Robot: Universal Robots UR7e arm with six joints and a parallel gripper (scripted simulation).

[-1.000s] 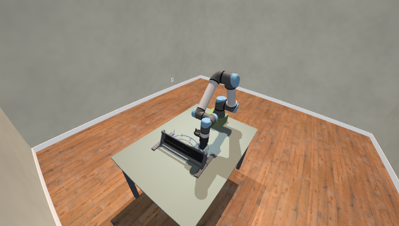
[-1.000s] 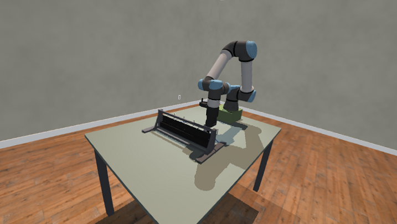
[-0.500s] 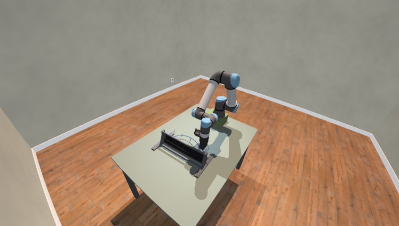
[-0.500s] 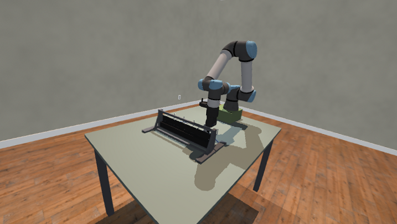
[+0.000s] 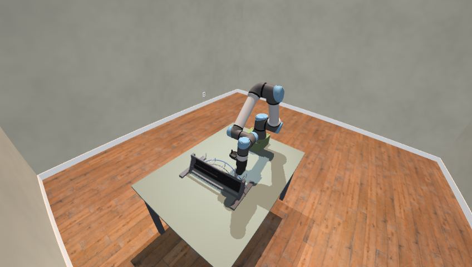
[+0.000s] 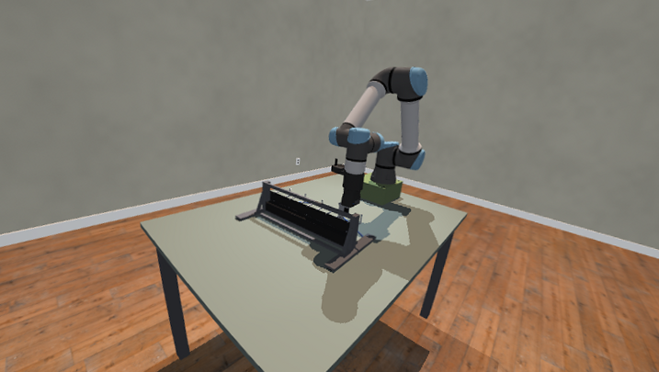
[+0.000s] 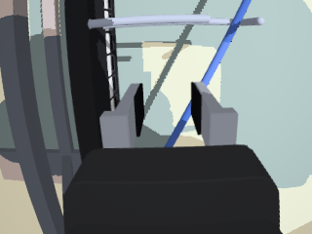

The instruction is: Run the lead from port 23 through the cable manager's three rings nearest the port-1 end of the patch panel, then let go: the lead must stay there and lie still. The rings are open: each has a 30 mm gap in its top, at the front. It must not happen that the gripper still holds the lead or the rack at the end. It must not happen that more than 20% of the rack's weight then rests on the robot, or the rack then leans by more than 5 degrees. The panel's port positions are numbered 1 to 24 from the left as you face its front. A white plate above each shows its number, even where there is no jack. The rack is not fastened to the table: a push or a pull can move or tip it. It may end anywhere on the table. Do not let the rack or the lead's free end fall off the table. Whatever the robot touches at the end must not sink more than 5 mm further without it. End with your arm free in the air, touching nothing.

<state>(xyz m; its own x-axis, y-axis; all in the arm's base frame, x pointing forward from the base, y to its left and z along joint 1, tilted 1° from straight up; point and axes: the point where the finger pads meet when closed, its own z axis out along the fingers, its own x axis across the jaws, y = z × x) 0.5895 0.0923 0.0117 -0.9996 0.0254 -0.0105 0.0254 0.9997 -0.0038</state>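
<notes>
The rack lies 150 mm to the right of my hand, 60 mm ahead of it and 30 mm below it.
</notes>
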